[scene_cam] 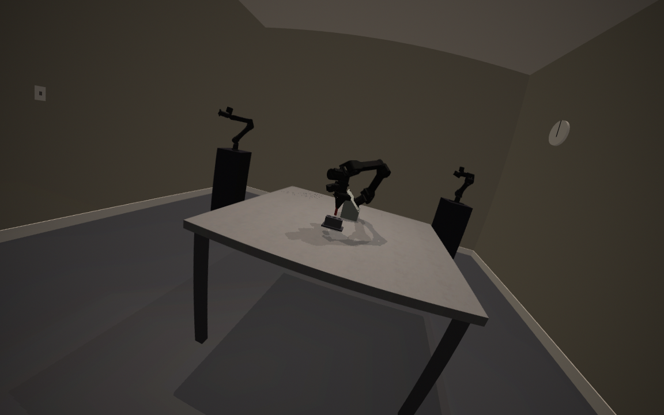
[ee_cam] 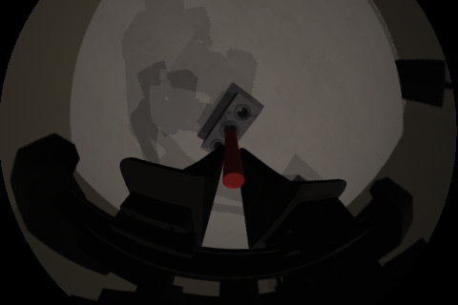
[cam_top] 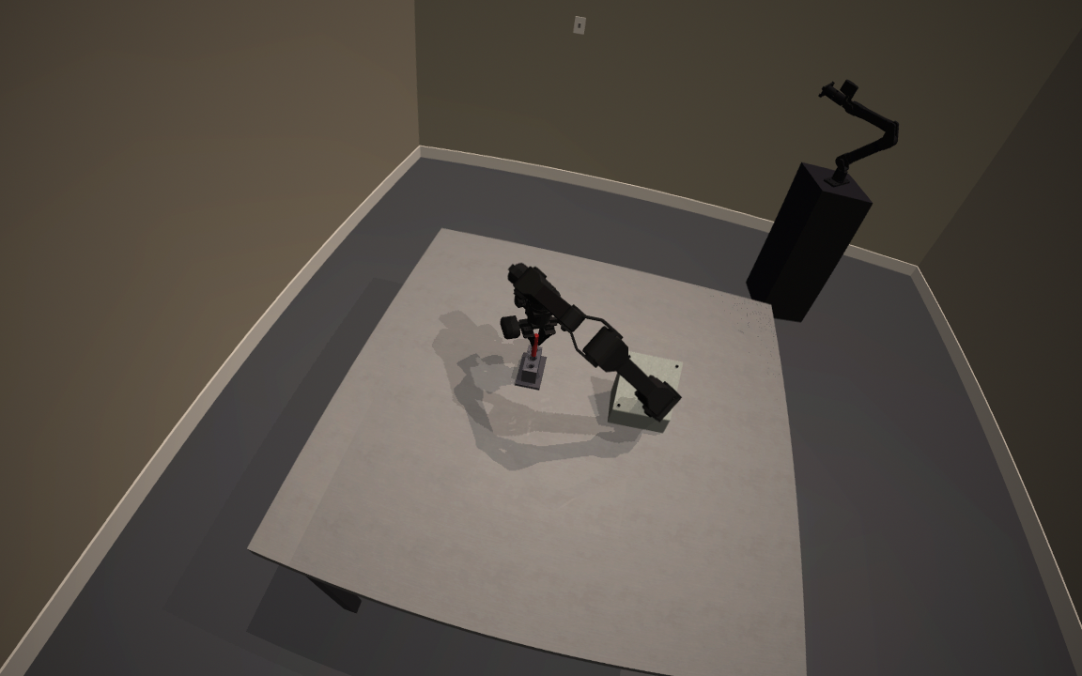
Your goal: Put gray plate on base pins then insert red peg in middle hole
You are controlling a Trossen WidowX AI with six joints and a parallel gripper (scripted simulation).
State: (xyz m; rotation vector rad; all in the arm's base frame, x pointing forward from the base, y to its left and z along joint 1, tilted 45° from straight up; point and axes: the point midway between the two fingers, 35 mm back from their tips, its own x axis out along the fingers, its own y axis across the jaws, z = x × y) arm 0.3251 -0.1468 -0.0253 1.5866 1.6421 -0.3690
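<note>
Now: the red peg right at my gripper tip. Round my gripper tip: dark base: 110 mm below; then gray plate: 70 mm below.
</note>
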